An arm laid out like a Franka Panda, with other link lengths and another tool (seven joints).
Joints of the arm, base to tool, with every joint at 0 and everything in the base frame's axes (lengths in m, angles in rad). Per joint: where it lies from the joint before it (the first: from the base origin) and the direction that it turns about. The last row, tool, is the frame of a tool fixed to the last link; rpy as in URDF.
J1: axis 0 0 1 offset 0 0 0.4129
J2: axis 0 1 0 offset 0 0 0
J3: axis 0 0 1 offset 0 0 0.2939
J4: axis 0 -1 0 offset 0.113 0 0
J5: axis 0 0 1 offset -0.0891 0 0.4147
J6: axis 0 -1 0 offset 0 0 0
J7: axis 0 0 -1 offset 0.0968 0 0
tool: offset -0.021 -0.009 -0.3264 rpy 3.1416 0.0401 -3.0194
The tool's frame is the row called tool.
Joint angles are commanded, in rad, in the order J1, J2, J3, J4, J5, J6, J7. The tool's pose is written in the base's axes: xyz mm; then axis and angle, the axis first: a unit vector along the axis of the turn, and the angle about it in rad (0 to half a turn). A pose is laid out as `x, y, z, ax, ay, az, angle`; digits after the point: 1 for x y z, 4 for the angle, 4 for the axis.
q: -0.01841 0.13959 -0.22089 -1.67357 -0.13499 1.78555 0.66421
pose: 616.4, -186.9, 352.0, 0.3630, 0.9275, -0.0892, 3.1042
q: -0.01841 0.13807 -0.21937 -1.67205 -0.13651 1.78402 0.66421
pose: 616.7, -186.5, 353.6, 0.3623, 0.9278, -0.0895, 3.1025
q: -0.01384 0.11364 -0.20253 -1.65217 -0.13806 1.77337 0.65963
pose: 624.5, -174.4, 377.7, 0.3522, 0.9321, -0.0843, 3.0695
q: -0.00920 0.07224 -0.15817 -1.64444 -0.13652 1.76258 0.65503
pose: 632.0, -143.2, 406.2, 0.3300, 0.9411, -0.0742, 3.0315
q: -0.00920 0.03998 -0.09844 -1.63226 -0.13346 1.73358 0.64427
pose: 633.4, -104.4, 429.8, 0.2997, 0.9517, -0.0664, 3.0154
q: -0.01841 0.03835 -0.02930 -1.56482 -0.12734 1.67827 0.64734
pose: 638.1, -65.2, 459.9, 0.2770, 0.9590, -0.0591, 3.0000
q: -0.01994 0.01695 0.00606 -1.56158 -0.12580 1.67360 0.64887
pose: 638.1, -43.2, 474.7, 0.2627, 0.9634, -0.0541, 2.9793
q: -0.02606 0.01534 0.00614 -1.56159 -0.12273 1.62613 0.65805
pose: 622.6, -46.1, 471.0, 0.2713, 0.9607, -0.0585, 3.0243
